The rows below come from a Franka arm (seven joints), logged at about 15 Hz.
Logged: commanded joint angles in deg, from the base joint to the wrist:
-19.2 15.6 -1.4 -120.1 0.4 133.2 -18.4
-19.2 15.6 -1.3 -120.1 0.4 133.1 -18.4
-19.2 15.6 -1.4 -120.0 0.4 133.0 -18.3
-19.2 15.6 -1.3 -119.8 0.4 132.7 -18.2
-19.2 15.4 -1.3 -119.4 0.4 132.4 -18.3
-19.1 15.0 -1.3 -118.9 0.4 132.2 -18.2
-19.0 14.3 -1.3 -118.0 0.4 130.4 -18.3
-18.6 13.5 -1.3 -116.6 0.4 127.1 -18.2
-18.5 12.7 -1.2 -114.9 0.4 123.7 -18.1
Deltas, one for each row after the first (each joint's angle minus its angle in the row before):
0.0 0.0 0.1 0.0 0.0 -0.1 0.0
0.0 0.0 -0.1 0.1 0.0 -0.1 0.1
0.0 0.0 0.1 0.2 0.0 -0.3 0.1
0.0 -0.2 0.0 0.4 0.0 -0.3 -0.1
0.1 -0.4 0.0 0.5 0.0 -0.2 0.1
0.1 -0.7 0.0 0.9 0.0 -1.8 -0.1
0.4 -0.8 0.0 1.4 0.0 -3.3 0.1
0.1 -0.8 0.1 1.7 0.0 -3.4 0.1

